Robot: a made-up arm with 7 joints. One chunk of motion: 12 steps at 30 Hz.
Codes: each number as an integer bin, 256 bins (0 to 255) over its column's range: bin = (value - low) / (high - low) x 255, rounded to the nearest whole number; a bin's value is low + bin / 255 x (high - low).
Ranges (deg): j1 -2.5..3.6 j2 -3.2..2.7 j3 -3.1..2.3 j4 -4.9..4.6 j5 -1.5..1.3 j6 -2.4..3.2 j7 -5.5..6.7
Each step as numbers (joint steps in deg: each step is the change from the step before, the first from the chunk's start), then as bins.
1 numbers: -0.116 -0.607 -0.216 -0.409 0.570 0.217 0.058
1 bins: 100 112 136 121 189 119 116
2 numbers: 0.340 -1.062 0.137 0.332 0.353 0.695 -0.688
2 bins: 119 92 153 140 169 141 101
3 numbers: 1.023 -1.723 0.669 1.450 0.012 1.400 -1.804
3 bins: 147 64 178 170 138 173 77
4 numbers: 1.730 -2.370 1.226 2.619 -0.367 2.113 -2.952
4 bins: 177 36 204 202 103 206 53
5 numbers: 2.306 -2.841 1.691 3.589 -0.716 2.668 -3.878
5 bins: 201 16 226 228 71 231 34
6 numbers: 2.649 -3.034 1.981 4.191 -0.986 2.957 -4.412
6 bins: 215 7 240 244 47 244 23
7 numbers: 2.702 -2.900 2.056 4.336 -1.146 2.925 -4.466
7 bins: 217 13 243 248 32 242 22
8 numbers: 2.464 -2.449 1.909 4.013 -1.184 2.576 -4.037
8 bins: 208 32 237 239 29 227 31
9 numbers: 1.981 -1.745 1.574 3.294 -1.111 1.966 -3.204
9 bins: 187 63 221 220 35 199 48
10 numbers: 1.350 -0.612 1.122 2.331 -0.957 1.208 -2.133
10 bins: 161 112 199 194 49 164 70
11 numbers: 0.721 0.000 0.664 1.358 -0.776 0.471 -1.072
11 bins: 135 138 178 168 66 131 93
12 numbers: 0.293 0.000 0.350 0.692 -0.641 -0.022 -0.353
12 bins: 117 138 163 150 78 108 108
